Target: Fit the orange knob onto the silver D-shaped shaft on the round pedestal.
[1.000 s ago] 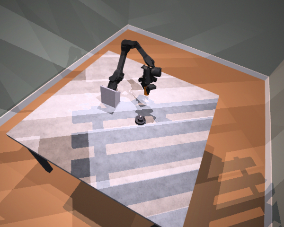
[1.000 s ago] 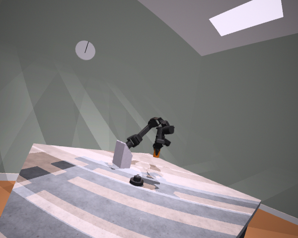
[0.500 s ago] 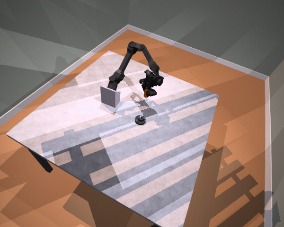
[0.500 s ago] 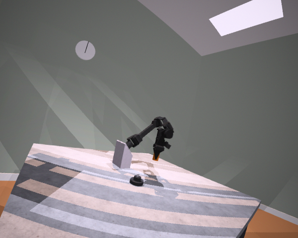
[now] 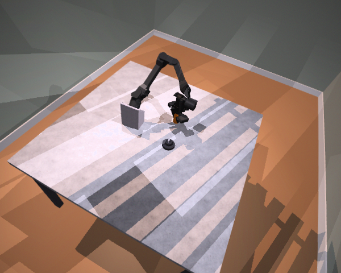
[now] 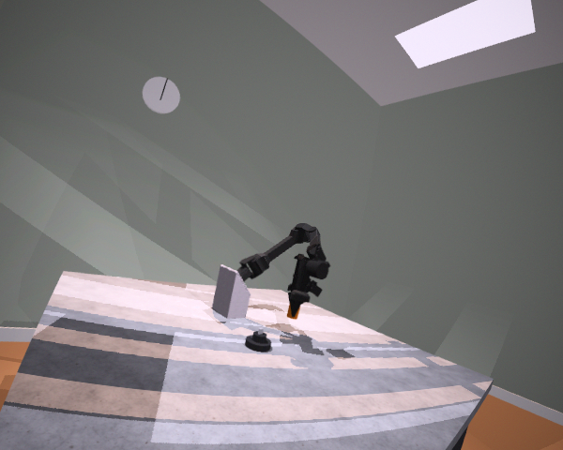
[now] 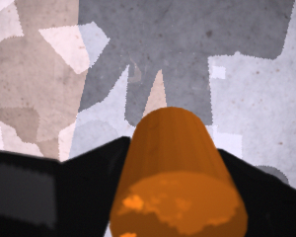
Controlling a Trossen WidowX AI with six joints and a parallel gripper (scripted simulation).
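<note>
Right now my gripper tip is 15 cm to the left of the round pedestal, 6 cm above it and 2 cm short of it. Also, from my gripper tip: orange knob 3 cm above.
</note>
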